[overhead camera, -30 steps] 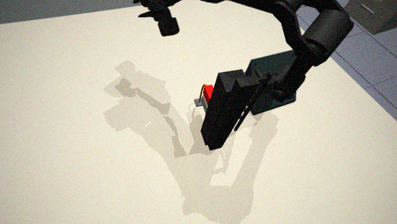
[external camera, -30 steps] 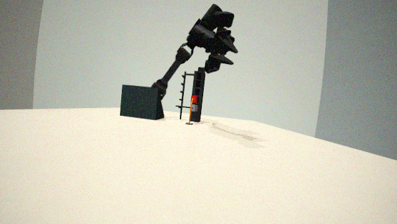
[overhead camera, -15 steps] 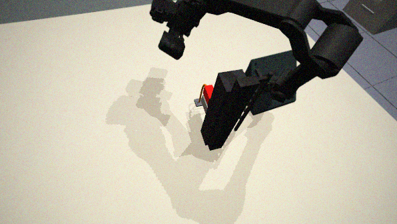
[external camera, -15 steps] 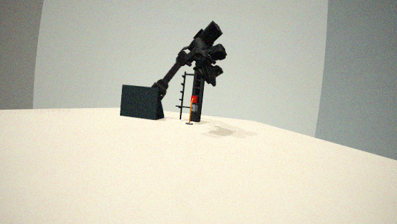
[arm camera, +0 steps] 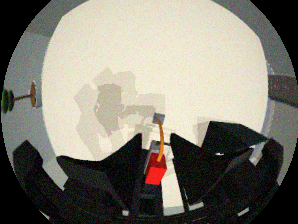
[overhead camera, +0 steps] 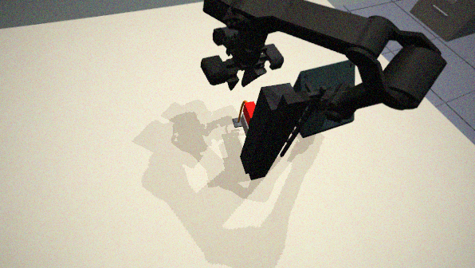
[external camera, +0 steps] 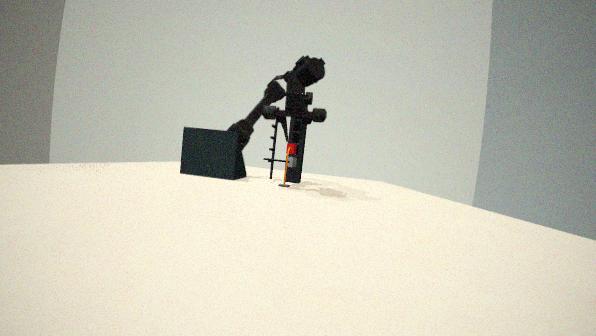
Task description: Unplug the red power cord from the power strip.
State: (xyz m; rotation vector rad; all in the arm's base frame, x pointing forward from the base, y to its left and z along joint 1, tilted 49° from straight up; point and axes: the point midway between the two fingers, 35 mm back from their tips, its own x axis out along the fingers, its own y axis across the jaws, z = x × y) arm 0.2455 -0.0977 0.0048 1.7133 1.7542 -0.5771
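Now: the red plug 90 mm to the left of my gripper tip, 10 mm below it and 10 mm behind it. Also, from my gripper tip: thin black rack (160 mm to the left, 100 mm behind).
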